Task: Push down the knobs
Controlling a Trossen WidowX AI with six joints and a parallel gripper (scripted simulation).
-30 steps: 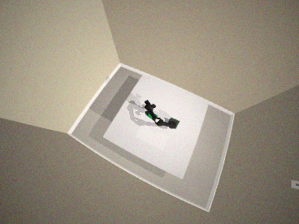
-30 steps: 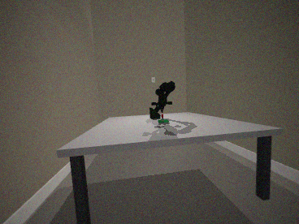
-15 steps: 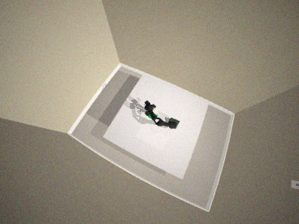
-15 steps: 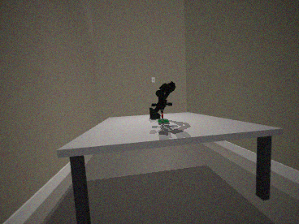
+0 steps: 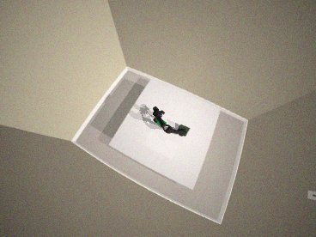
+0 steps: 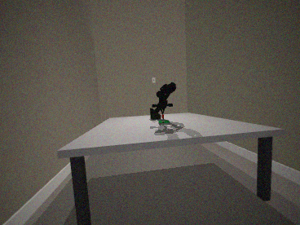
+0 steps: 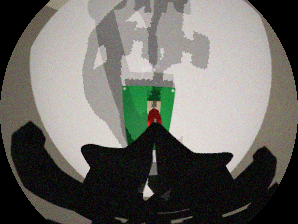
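Right now the red knob is 10 mm below my gripper tip. The rest, counted from my gripper tip: potentiometer: 30 mm below.
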